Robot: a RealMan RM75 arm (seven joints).
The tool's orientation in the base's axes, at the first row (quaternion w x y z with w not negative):
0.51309 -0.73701 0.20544 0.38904
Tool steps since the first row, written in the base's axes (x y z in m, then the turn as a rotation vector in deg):
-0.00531 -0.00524 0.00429 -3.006 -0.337 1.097
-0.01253 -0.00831 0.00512 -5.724 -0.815 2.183
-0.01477 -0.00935 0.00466 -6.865 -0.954 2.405
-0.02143 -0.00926 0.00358 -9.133 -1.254 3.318
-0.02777 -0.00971 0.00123 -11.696 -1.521 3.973
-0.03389 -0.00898 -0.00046 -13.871 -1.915 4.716
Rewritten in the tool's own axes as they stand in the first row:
-0.00712 0.00321 -0.00361 -2.735 1.587 0.594
-0.01250 0.00898 -0.00394 -5.299 3.034 0.956
-0.01361 0.01123 -0.00401 -6.186 3.756 1.205
-0.01683 0.01651 -0.00132 -8.321 4.921 1.596
-0.01892 0.02254 0.00096 -10.431 6.433 2.169
-0.02128 0.02756 0.00414 -12.385 7.670 2.470

